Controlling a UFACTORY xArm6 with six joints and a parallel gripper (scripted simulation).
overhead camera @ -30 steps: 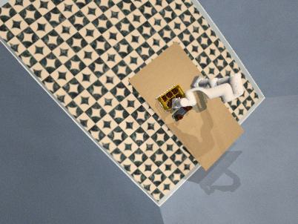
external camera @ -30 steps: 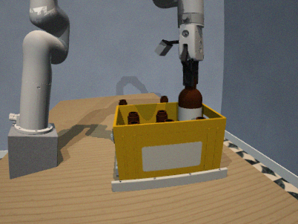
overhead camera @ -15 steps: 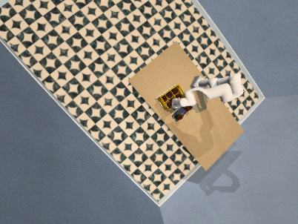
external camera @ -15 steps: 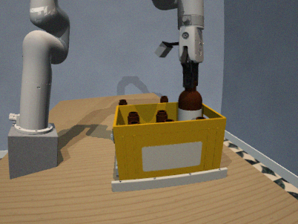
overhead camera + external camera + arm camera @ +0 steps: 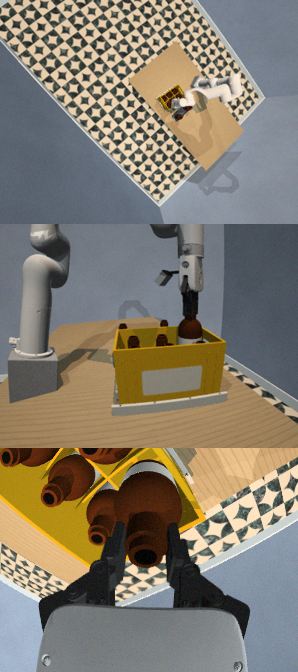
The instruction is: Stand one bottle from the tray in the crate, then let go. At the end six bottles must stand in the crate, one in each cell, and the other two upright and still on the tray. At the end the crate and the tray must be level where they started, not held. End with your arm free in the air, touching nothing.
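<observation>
The yellow crate is 90 mm behind my hand, 40 mm to the right of it and 160 mm below it. Round my hand: grey tray: 110 mm behind, 210 mm to the left, 230 mm below.
</observation>
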